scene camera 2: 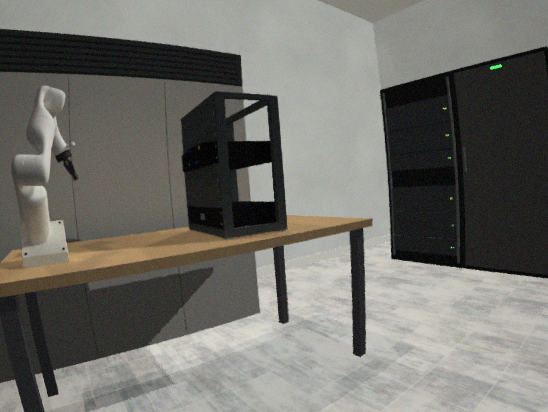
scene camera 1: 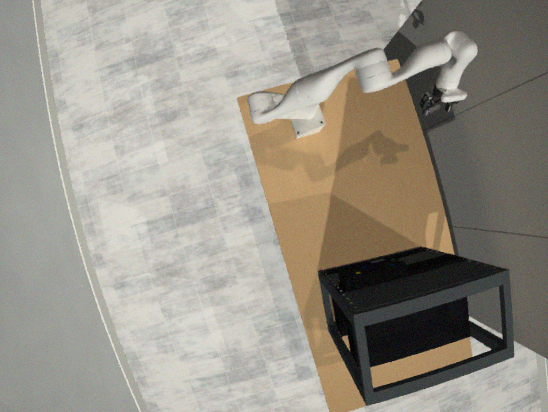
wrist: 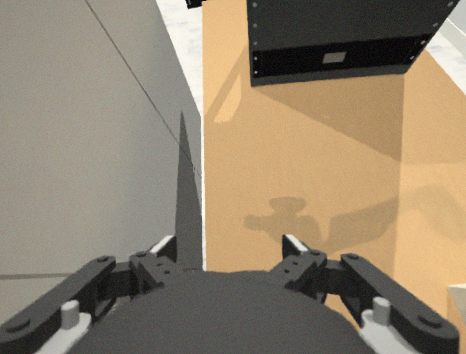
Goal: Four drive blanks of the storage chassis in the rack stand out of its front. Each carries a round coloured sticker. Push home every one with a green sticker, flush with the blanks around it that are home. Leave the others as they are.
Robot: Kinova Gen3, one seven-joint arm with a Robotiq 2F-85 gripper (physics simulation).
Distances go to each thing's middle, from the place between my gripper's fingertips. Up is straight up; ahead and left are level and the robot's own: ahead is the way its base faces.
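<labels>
Rack point(scene camera 1: 394, 306): my hand is at present 1 cm above it, 30 cm to the left of it and 66 cm short of it.
</labels>
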